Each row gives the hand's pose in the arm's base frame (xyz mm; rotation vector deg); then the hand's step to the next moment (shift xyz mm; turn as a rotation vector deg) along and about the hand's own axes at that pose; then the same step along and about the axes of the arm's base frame.
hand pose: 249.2 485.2 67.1 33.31 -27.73 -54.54
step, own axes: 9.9 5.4 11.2 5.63 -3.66 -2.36
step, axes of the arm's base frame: 1.3 -8.8 13.2 2.02 -5.90 -3.42
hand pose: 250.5 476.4 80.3 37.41 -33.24 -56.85
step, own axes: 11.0 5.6 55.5 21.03 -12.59 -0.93
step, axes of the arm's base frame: -31.2 -20.4 42.9 2.60 -23.45 -6.71
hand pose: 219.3 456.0 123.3 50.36 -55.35 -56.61
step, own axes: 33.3 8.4 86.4 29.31 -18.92 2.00
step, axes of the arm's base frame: -70.5 -42.2 43.6 0.18 -33.61 -9.55
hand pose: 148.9 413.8 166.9 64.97 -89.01 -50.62
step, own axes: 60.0 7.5 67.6 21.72 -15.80 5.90
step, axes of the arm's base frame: -72.2 -54.5 7.0 -3.71 -25.41 -9.84
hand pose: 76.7 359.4 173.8 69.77 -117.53 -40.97
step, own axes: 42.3 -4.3 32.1 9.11 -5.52 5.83
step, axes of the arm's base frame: -37.2 -35.7 -13.4 -4.68 -9.76 -5.50
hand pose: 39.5 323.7 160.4 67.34 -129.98 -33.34
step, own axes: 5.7 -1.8 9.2 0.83 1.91 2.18
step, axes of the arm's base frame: -7.4 -4.5 -6.8 -2.93 0.62 -0.37
